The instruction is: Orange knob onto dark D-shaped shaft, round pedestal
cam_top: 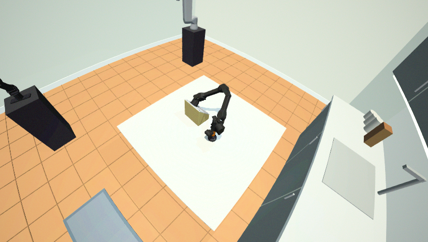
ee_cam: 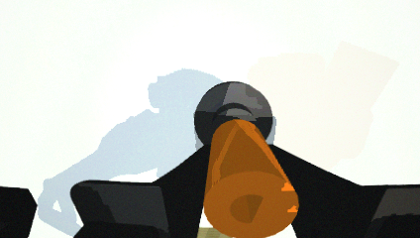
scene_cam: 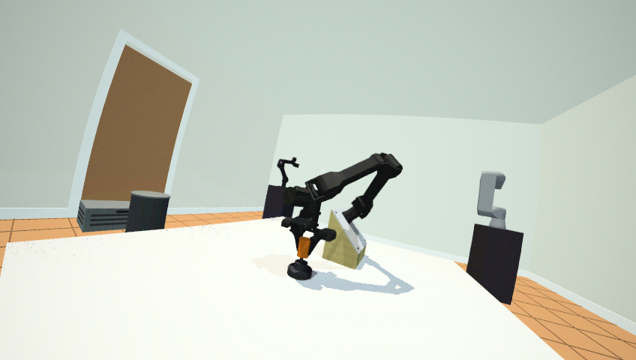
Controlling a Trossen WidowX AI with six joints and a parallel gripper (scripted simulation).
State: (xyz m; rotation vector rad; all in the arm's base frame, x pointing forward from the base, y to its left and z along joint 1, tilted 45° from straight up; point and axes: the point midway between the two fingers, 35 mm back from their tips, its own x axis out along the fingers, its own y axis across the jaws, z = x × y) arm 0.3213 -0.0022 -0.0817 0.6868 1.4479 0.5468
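Now: gripper tip 2 cm below the orange knob. Also, from my gripper tip: dark round pedestal 4 cm below.
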